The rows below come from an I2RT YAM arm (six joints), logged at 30 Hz.
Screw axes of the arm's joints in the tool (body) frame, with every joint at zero. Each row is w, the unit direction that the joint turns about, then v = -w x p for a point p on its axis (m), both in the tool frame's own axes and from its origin. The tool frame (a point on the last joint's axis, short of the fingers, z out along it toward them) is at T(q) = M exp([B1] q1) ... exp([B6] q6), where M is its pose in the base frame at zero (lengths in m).
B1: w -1 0 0 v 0 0.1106 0
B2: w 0 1 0 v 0.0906 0 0.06
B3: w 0 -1 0 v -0.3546 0 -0.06
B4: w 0 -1 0 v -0.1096 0 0
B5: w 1 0 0 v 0 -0.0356 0
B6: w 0 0 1 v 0 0 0
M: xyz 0.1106 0 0.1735 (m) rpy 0 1.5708 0 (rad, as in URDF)
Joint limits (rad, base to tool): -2.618..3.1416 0..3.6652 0..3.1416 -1.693..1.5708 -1.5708..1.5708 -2.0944..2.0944
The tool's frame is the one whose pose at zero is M.
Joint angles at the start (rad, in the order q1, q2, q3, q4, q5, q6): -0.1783 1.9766 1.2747 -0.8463 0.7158 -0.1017
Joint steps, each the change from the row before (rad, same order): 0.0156 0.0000 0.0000 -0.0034 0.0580 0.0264; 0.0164 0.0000 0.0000 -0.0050 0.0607 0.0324; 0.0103 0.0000 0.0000 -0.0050 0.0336 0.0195; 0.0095 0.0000 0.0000 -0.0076 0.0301 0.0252; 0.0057 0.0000 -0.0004 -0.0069 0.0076 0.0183
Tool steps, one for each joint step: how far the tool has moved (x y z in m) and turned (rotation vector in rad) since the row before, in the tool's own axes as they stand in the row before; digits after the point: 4 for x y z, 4 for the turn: -0.0002 0.0021 -0.0037 0.0582 -0.0029 0.0126; 0.0000 0.0020 -0.0041 0.0608 -0.0048 0.0174; 0.0002 0.0012 -0.0027 0.0336 -0.0033 0.0089; 0.0005 0.0011 -0.0026 0.0301 -0.0022 0.0133; 0.0006 0.0010 -0.0015 0.0076 0.0000 0.0090
